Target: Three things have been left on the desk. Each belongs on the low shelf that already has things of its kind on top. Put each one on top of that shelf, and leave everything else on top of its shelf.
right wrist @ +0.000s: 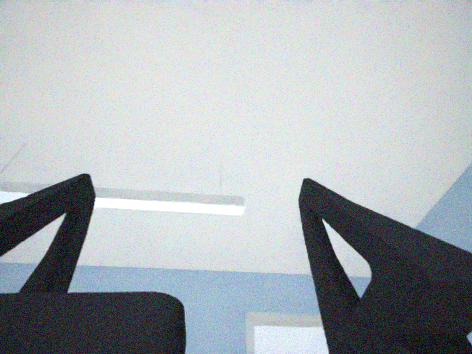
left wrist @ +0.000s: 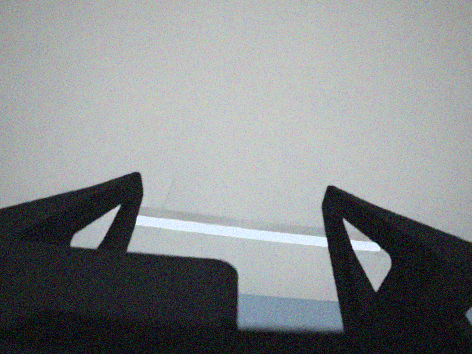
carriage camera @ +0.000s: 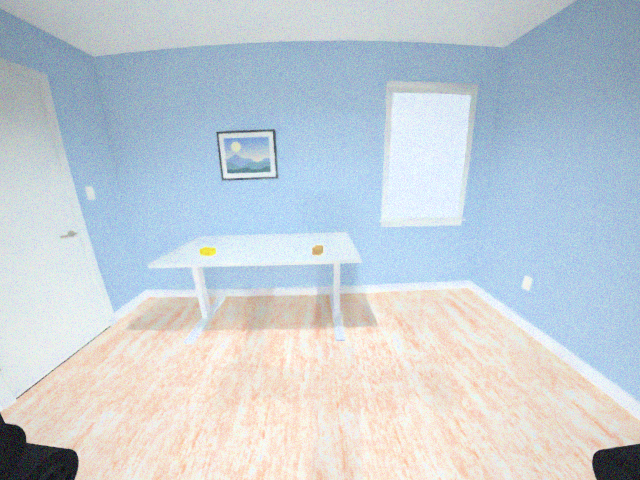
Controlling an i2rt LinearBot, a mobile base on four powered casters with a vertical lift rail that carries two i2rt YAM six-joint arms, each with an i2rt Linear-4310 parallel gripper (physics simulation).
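Places are measured from the left arm's base along level axes (x ahead, y left, z up), in metres.
Pixels of known places: left gripper, fingertip midpoint: [left wrist: 233,189]; right gripper, fingertip midpoint: [right wrist: 199,187].
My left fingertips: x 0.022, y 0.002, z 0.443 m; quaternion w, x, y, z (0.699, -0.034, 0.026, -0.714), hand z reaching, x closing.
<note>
Ahead of a thing's pixels: the offset from my left fingertips to its top centre. Level surfaces: height alone.
A white desk @(dz -0.594 m) [carriage camera: 263,250] stands against the far wall in the carriage view. A yellow, low, rounded thing @(dy +0.580, dx +1.467, dz -0.549 m) [carriage camera: 207,251] lies on its left part. A small orange-brown thing @(dy -0.279, dx +1.454, dz -0.544 m) [carriage camera: 317,250] lies on its right part. A third thing on the desk cannot be made out. The low shelves do not show in the carriage view. My left gripper [left wrist: 233,189] is open and empty, pointing up toward the ceiling. My right gripper [right wrist: 199,187] is open and empty, also pointing up toward the ceiling. Both are far from the desk.
A white door [carriage camera: 46,248] is at the left and a window [carriage camera: 429,160] is in the far wall at the right. A framed picture [carriage camera: 249,155] hangs above the desk. The wooden floor @(dz -1.314 m) [carriage camera: 330,403] stretches to the desk's feet. A ceiling lamp [left wrist: 232,232] [right wrist: 170,205] shows in both wrist views.
</note>
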